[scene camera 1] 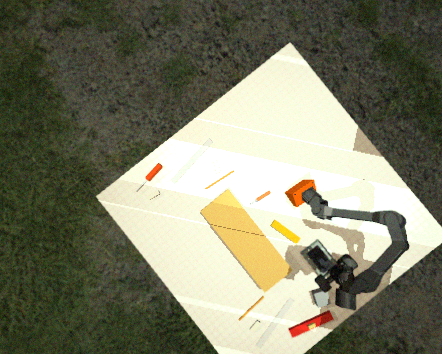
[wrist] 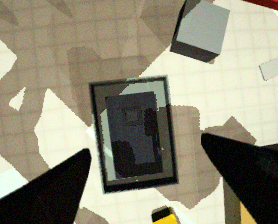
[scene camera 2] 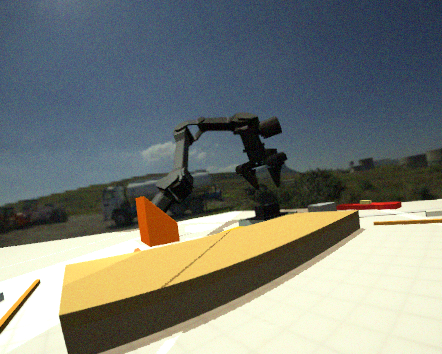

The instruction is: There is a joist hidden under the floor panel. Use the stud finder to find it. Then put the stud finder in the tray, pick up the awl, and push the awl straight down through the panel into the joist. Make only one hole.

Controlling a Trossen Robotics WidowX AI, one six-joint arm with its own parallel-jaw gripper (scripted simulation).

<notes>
The gripper is open, holding nothing. Also in view: a stud finder.
The gripper shows as well in the wrist view.
</notes>
